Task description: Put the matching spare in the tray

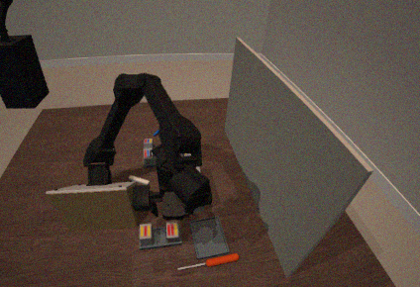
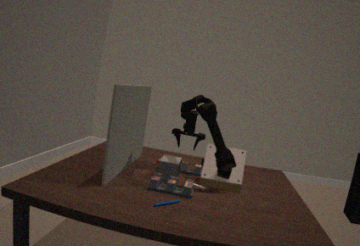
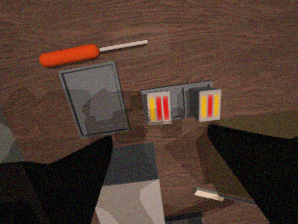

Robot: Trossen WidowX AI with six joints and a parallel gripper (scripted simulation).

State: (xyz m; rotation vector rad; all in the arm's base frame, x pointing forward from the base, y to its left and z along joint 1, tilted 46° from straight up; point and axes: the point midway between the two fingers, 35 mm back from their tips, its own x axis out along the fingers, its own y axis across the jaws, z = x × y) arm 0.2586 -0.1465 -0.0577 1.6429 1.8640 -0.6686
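Now: the grey spare 9 cm below my gripper tip and 1 cm behind it. The rest, counted from my gripper tip: mounted unit (18 cm to the left, 9 cm below, 3 cm ahead); grey tray (13 cm below, 10 cm ahead); grey holder (13 cm below, 5 cm behind).
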